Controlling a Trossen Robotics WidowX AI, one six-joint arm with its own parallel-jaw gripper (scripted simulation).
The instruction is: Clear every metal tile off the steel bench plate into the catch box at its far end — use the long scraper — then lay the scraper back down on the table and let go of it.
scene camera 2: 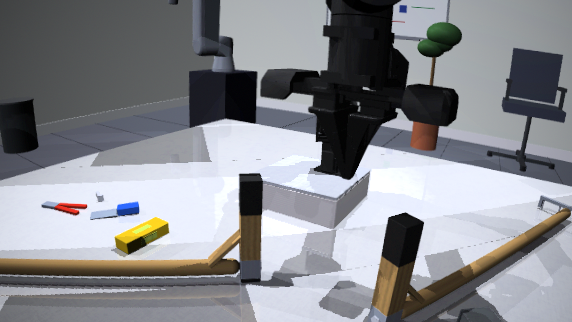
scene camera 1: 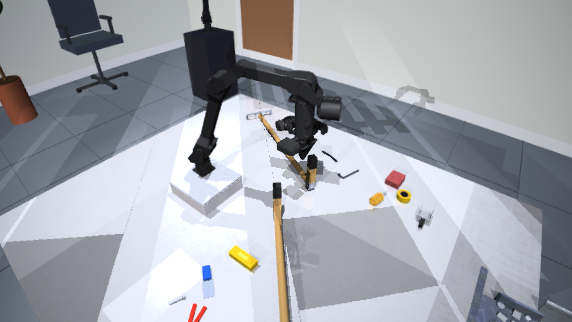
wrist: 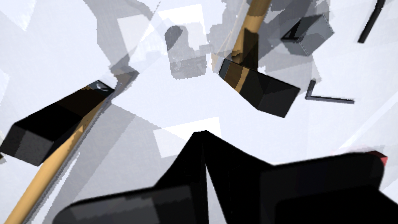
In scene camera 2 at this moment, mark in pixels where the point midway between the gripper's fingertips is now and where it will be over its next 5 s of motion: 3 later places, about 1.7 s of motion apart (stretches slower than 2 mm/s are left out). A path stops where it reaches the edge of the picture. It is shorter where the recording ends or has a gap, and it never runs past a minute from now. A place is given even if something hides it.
My gripper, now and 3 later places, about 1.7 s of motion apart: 347,178; 341,258; 402,283; 486,306
